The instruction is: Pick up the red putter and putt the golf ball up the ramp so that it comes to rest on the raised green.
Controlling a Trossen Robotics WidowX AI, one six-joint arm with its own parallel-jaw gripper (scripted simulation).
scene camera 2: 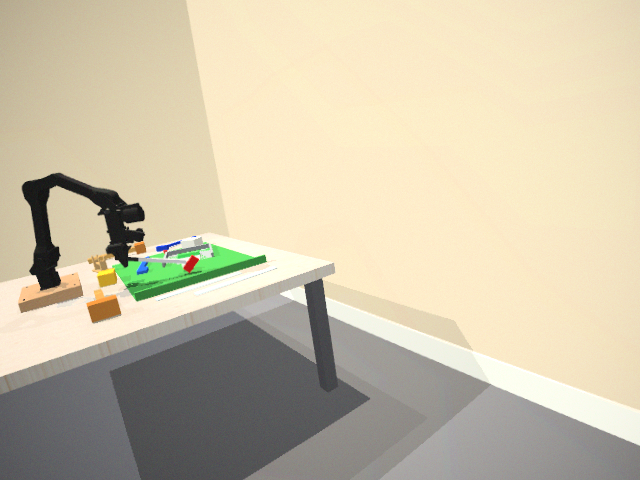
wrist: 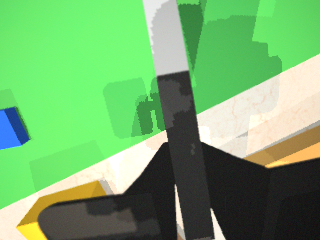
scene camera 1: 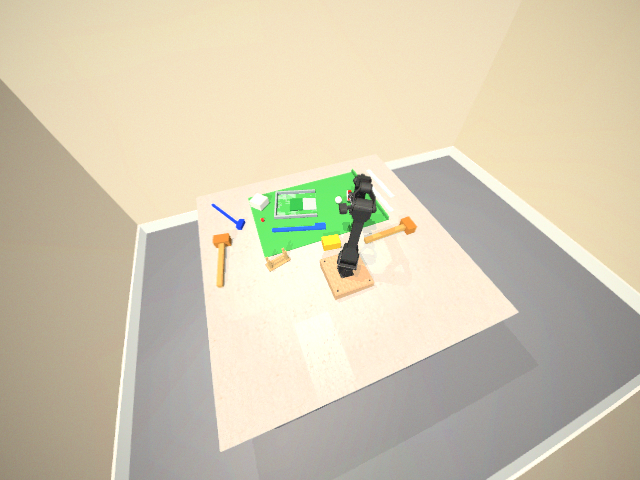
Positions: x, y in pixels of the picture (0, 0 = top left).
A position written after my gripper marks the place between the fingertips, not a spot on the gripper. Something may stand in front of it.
My gripper [scene camera 2: 126, 267] carries a red putter.
